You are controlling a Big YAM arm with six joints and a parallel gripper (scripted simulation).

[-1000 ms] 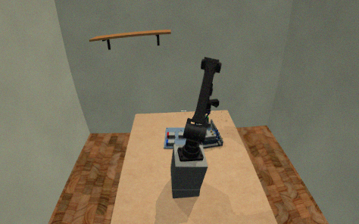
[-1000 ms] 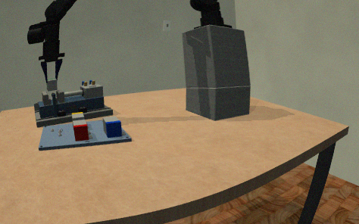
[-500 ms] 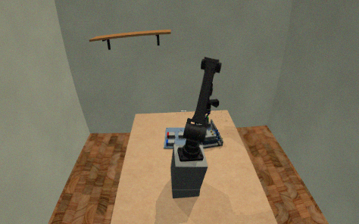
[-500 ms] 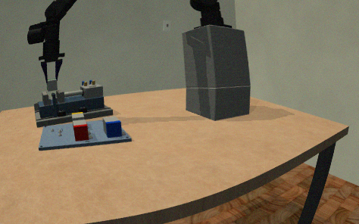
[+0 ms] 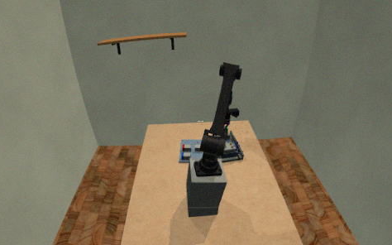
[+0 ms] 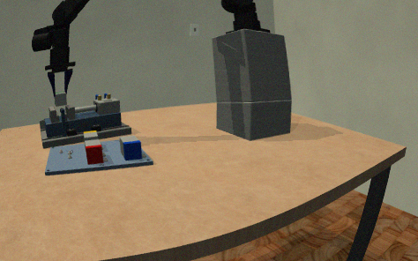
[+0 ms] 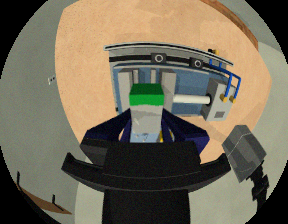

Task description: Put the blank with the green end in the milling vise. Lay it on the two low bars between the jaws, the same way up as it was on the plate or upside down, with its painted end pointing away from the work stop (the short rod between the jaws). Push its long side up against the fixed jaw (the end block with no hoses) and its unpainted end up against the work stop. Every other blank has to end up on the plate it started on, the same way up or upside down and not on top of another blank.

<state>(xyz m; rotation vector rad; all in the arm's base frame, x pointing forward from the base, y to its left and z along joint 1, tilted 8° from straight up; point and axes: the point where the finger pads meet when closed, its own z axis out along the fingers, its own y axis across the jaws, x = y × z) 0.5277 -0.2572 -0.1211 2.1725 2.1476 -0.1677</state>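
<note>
The green-ended blank lies 2 cm below my hand. Also, from my hand: yellow-ended blank (6 cm behind, 19 cm to the left, 11 cm below); milling vise (7 cm behind, 1 cm to the left, 10 cm below); fixed jaw (3 cm ahead, 6 cm below).
</note>
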